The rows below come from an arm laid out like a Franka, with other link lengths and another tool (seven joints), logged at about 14 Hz.
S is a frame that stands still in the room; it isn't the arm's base.
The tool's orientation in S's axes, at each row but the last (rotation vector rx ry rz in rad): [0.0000, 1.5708, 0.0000]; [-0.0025, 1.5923, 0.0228]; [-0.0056, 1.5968, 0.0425]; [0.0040, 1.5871, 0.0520]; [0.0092, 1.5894, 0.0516]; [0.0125, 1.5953, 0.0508]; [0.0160, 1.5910, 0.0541]
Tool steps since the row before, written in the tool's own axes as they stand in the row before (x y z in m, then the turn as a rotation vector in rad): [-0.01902, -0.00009, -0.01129, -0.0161, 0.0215, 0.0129]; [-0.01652, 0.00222, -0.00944, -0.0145, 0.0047, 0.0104]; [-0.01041, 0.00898, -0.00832, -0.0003, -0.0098, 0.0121]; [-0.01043, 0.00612, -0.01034, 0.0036, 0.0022, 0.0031]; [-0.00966, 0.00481, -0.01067, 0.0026, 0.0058, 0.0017]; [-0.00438, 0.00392, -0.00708, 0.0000, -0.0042, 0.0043]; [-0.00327, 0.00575, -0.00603, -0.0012, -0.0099, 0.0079]
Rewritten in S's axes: [-0.01129, -0.00009, 0.01902, 0.0129, 0.0215, 0.0161]; [-0.00911, 0.00186, 0.01675, 0.0106, 0.0047, 0.0143]; [-0.00831, 0.00848, 0.01083, 0.0124, -0.0094, -0.0002]; [-0.01034, 0.00543, 0.01081, 0.0030, 0.0024, -0.0036]; [-0.01060, 0.00414, 0.01003, 0.0015, 0.0059, -0.0024]; [-0.00706, 0.00357, 0.00471, 0.0044, -0.0041, -0.0003]; [-0.00609, 0.00545, 0.00364, 0.0082, -0.0097, 0.0006]
